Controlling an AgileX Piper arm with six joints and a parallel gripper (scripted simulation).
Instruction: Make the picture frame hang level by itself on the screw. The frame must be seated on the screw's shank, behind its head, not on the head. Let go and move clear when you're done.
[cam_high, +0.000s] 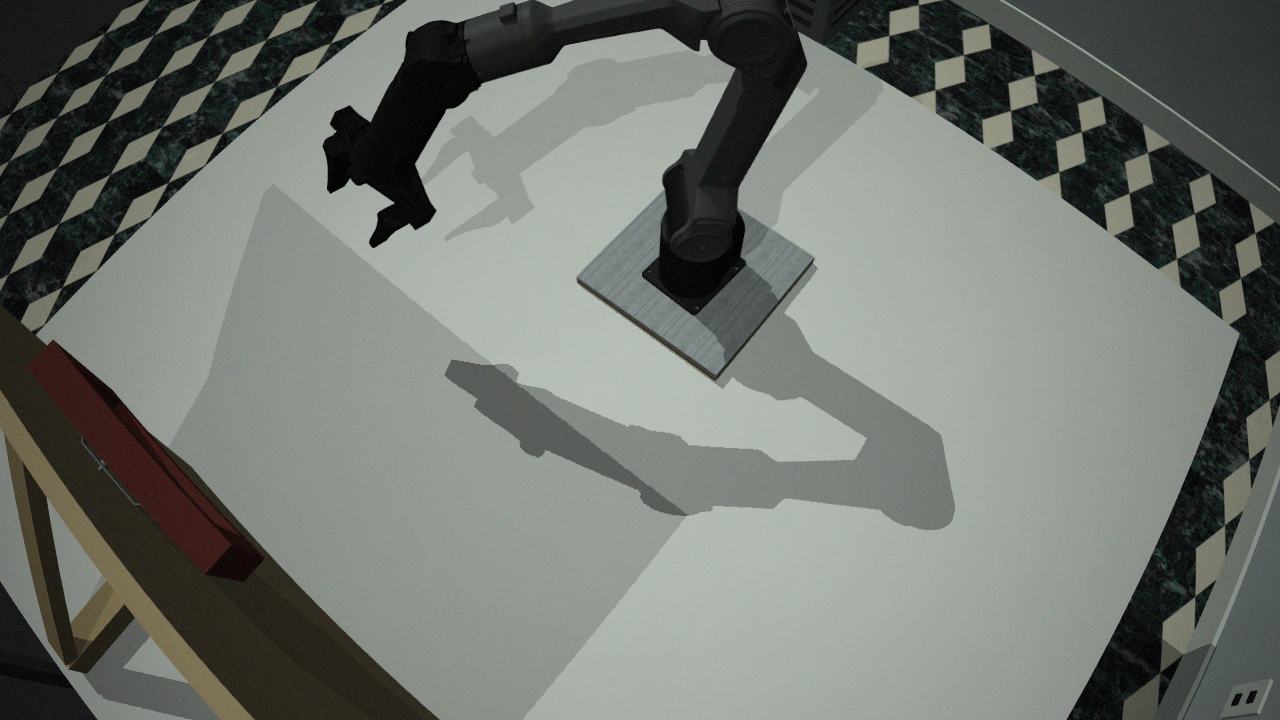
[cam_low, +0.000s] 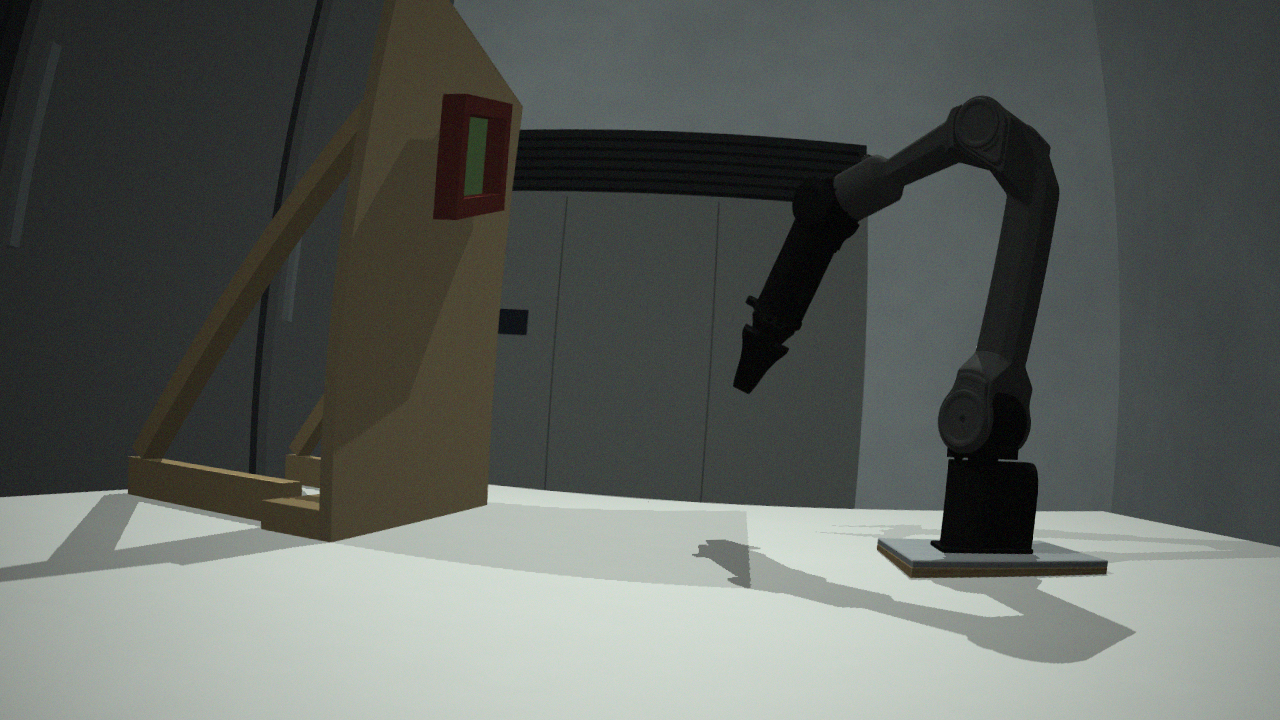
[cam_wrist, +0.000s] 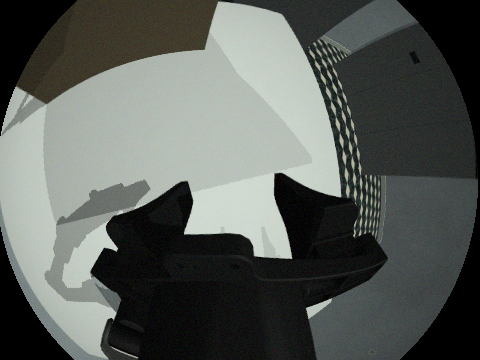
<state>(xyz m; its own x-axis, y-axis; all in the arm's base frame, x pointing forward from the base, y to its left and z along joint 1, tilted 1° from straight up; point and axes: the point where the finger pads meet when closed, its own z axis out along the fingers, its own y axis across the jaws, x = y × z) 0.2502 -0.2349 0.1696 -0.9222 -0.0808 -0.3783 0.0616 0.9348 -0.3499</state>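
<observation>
Right now my hand is 30 cm short of the picture frame, 21 cm below it and 20 cm to the right of it. Round my hand: upright wooden board 31 cm ahead, 21 cm to the left, 9 cm above.
</observation>
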